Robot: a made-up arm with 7 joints.
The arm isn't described. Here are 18 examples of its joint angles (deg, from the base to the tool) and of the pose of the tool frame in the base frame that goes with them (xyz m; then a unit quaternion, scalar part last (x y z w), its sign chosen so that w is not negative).
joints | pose
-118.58 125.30 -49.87 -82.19 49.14 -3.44 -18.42 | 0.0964 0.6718 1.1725 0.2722 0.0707 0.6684 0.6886
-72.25 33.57 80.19 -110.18 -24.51 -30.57 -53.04 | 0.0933 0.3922 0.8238 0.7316 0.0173 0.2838 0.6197
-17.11 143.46 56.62 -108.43 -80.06 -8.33 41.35 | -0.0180 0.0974 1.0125 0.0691 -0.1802 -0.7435 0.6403
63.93 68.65 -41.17 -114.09 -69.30 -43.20 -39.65 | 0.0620 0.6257 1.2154 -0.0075 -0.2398 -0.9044 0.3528
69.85 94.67 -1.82 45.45 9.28 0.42 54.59 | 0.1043 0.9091 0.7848 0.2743 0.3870 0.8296 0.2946
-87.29 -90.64 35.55 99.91 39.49 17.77 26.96 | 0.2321 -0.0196 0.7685 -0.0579 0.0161 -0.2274 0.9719
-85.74 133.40 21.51 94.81 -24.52 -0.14 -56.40 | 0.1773 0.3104 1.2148 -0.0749 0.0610 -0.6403 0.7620
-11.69 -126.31 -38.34 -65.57 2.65 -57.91 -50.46 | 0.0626 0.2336 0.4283 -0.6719 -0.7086 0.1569 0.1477
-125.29 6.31 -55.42 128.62 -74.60 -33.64 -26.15 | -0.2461 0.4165 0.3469 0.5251 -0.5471 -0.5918 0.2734
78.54 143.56 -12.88 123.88 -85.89 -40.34 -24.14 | 0.2990 0.1218 0.5049 0.8817 -0.1469 0.1977 0.4024
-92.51 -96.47 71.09 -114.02 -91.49 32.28 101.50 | -0.2259 0.2073 0.7340 -0.1460 -0.0781 -0.9332 0.3189
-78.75 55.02 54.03 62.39 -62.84 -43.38 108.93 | 0.1448 0.7410 0.5350 0.9062 0.1604 -0.1094 0.3756
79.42 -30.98 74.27 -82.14 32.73 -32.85 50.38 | 0.1034 0.0480 1.0419 0.1319 0.3338 -0.6158 0.7014
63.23 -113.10 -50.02 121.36 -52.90 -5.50 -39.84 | 0.1948 -0.0043 1.0342 0.2686 0.1582 0.1254 0.9419
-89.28 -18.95 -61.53 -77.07 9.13 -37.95 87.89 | -0.1684 0.4700 0.0946 -0.6028 0.1648 0.7728 0.1104
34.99 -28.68 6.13 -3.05 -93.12 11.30 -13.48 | -0.0567 0.5314 0.7334 -0.9634 -0.1786 0.0885 0.1795
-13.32 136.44 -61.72 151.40 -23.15 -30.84 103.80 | 0.4299 0.2358 0.6732 -0.7324 0.6591 0.1687 0.0286
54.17 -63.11 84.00 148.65 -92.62 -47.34 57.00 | -0.1194 0.0873 1.4724 0.2969 -0.6003 0.4625 0.5810
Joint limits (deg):
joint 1: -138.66..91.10
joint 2: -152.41..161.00
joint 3: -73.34..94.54
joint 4: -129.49..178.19
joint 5: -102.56..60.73
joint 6: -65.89..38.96
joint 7: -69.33..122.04
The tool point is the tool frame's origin. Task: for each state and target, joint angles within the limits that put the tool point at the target. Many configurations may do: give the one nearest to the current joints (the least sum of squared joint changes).
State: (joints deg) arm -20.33 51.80 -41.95 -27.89 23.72 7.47 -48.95
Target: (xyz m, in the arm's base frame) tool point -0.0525 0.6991 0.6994
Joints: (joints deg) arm -2.37 44.16 -47.74 -10.25 31.92 -8.04 -69.33
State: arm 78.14 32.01 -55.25 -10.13 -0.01 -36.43 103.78
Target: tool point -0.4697 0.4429 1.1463
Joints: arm 38.60 -3.33 -46.05 -11.92 -15.06 -47.28 97.96
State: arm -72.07 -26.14 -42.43 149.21 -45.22 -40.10 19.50
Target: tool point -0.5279 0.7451 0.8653
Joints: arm -47.93 11.72 -43.38 150.51 -24.05 -44.53 28.70
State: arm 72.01 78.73 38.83 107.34 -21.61 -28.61 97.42
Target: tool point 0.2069 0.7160 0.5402
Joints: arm 43.55 124.70 42.62 127.67 -26.40 -24.67 111.16
